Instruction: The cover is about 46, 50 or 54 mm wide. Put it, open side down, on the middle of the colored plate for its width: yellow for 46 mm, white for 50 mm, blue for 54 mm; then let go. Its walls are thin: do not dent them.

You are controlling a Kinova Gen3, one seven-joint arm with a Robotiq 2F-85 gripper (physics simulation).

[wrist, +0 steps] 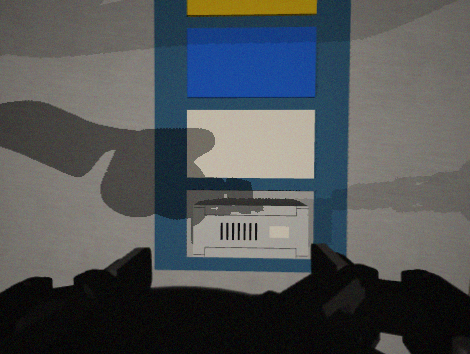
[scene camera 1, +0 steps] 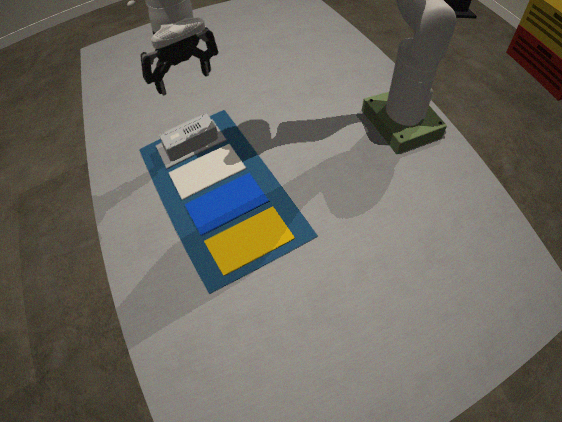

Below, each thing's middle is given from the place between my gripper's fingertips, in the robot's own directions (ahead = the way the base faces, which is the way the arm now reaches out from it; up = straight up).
I see my gripper 20 mm short of the grey cover (wrist: 223,228), 10 mm to the left of it and 160 mm above it. Also, from my hand: white plate (scene camera 1: 199,174) 10 mm behind, 80 mm to the left, 180 mm below; dark blue mat (scene camera 1: 154,155) 20 mm behind, 130 mm to the left, 190 mm below; blue plate (scene camera 1: 230,201) 40 mm behind, 170 mm to the left, 180 mm below.
